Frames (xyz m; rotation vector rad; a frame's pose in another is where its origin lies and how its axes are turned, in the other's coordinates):
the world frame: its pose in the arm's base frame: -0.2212 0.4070 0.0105 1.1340 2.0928 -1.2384
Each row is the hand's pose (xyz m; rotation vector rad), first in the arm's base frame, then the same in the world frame.
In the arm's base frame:
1: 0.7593 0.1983 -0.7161 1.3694 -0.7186 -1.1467
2: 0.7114 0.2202 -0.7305 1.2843 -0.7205 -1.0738
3: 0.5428 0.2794 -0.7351 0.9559 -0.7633 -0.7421
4: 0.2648 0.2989 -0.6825 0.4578 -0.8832 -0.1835
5: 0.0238 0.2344 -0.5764 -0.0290 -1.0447 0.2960
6: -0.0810 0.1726 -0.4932 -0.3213 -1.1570 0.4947
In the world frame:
1: -0.1153 1.1199 0.5152 1.0492 -1.1421 1.8463
2: -0.0691 1.0929 0.5044 0.9588 -1.2432 1.8768
3: 0.0532 0.9706 0.4594 0.5602 -1.6318 2.0232
4: 0.1789 0.7189 0.4234 -0.1668 -2.1835 2.2325
5: 0.2104 0.4498 0.4332 0.6502 1.9350 -1.6615
6: 0.1833 0.3057 0.4486 0.7477 1.7759 -1.3156

